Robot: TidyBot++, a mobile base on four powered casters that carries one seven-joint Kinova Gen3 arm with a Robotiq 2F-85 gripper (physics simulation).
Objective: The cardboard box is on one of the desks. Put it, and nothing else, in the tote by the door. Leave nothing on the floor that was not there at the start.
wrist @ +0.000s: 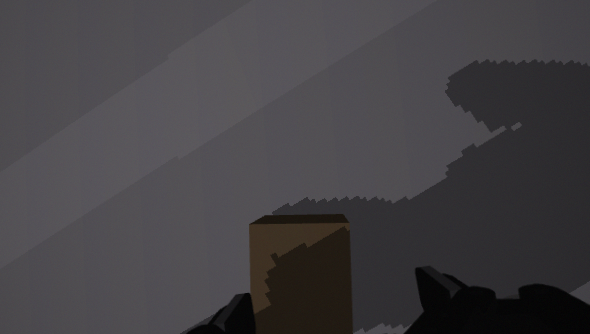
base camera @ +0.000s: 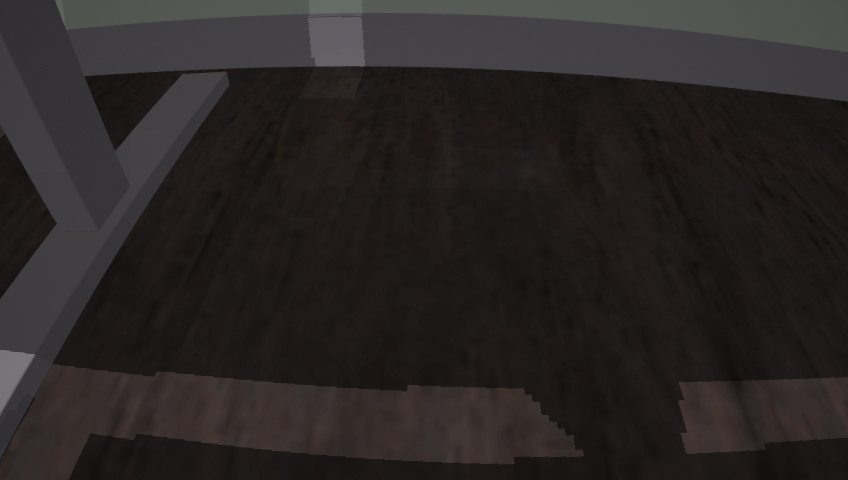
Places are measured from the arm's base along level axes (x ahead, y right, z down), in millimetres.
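Pixels of known places: gripper, fingertip midpoint: (wrist: 334, 299).
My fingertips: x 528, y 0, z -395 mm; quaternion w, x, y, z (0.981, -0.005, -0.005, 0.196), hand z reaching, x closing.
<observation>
For each thing: its middle in the pictures, then the offset to it from my fingertips. "*": a spot on its surface instead. Level surfaces: height alone.
- brown cardboard box, body centre: (wrist: 303, 285) dx -21, dy -2, dz +46 mm
- grey desk top, its level: dz +71 mm
- grey desk leg, surface spot: (base camera: 65, 118) * dx -48, dy -353, dz +646 mm
- dark wood floor, its level: dz +791 mm
The brown cardboard box (wrist: 305, 260) is at the lower middle of the wrist view, on the grey desk top (wrist: 150, 210), partly in shadow. Its lower end runs out of the picture. My gripper (wrist: 334, 299) is open, with its fingertips apart at the bottom of the wrist view. The left fingertip overlaps the box's left edge in the picture, and the right one stands well to the right of the box. How high the fingers are over the box is hard to tell. The tote does not show in either view.
In the base camera view, a grey desk leg (base camera: 65, 118) stands on a long floor bar (base camera: 77, 261) at the left. A grey baseboard (base camera: 476, 44) runs along the green wall (base camera: 535, 14) at the back. The dark wood floor (base camera: 416, 237) has lighter patches near the front.
</observation>
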